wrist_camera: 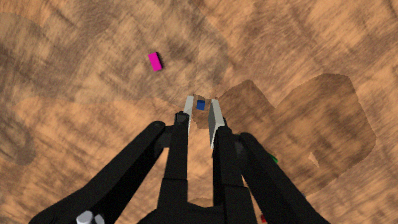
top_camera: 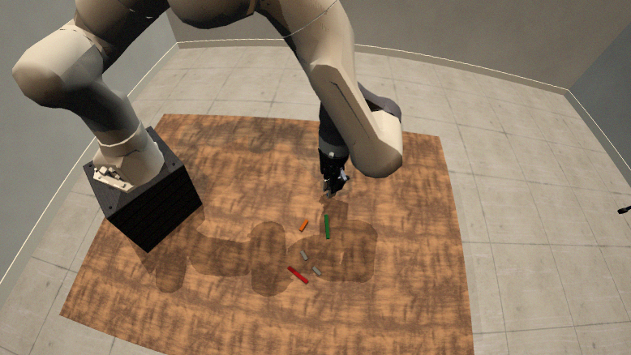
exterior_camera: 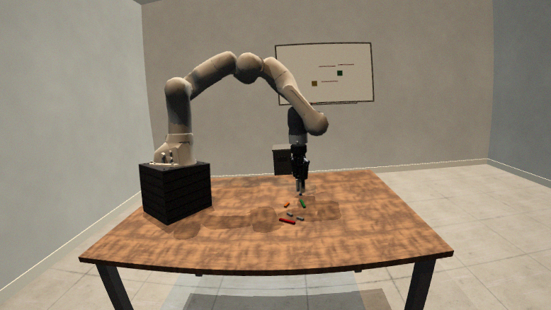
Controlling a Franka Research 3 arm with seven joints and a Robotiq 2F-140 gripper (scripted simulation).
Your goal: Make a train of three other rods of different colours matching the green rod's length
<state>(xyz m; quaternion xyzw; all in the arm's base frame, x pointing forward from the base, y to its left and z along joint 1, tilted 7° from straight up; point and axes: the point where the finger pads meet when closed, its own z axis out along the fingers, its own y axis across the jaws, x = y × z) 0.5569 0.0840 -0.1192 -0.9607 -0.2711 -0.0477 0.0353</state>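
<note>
My gripper is now 5 cm above the blue rod. Also, from my hand: magenta rod (8 cm to the left, 5 cm below, 1 cm ahead); green rod (11 cm to the right, 5 cm below); orange rod (11 cm to the right, 7 cm behind, 5 cm below).
</note>
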